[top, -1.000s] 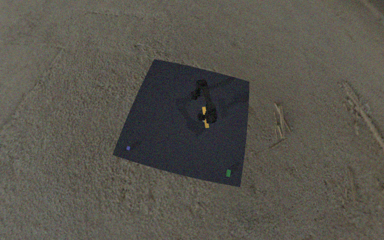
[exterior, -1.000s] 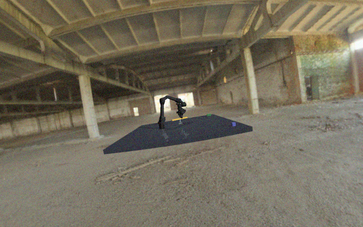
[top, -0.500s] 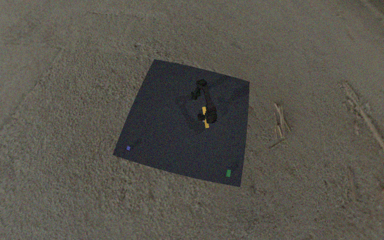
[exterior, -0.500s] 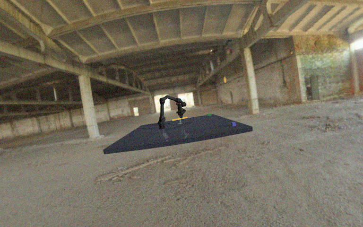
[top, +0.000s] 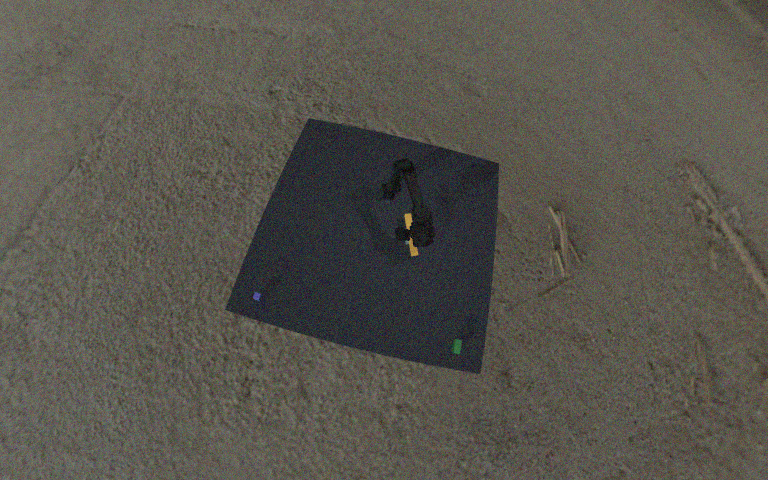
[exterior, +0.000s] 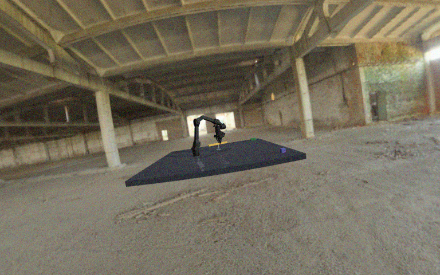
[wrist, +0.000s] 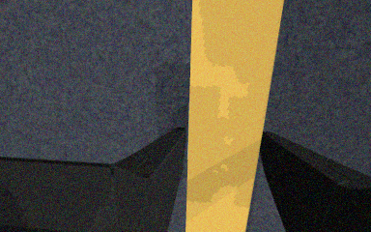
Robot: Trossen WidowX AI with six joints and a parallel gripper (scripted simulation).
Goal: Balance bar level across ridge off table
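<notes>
My gripper tip is now 3 cm past the yellow bar and 1 cm to the left of it. From my gripper tip the other things lie so: small purple block (47 cm ahead, 67 cm to the right, 5 cm below); then small green block (47 cm ahead, 33 cm to the left, 5 cm below).
</notes>
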